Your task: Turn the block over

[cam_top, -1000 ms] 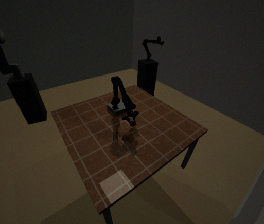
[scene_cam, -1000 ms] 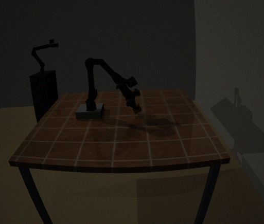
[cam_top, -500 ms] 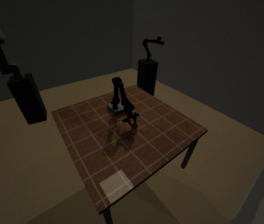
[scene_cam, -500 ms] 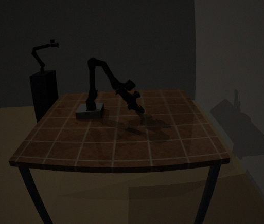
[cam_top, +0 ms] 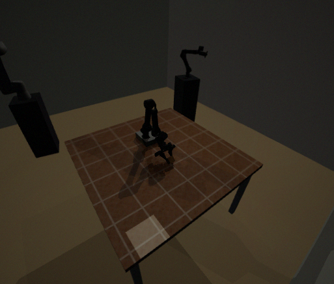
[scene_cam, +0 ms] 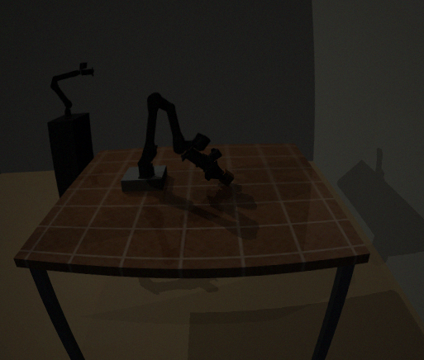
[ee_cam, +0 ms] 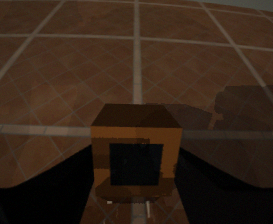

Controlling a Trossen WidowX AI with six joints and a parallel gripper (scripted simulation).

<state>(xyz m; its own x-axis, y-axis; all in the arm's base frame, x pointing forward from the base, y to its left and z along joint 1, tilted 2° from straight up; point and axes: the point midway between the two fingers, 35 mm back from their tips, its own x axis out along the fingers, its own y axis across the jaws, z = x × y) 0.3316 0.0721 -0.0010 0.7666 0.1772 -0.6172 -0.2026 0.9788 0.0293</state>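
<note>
My gripper tip is now 10 mm below the block and 10 mm past it.
</note>
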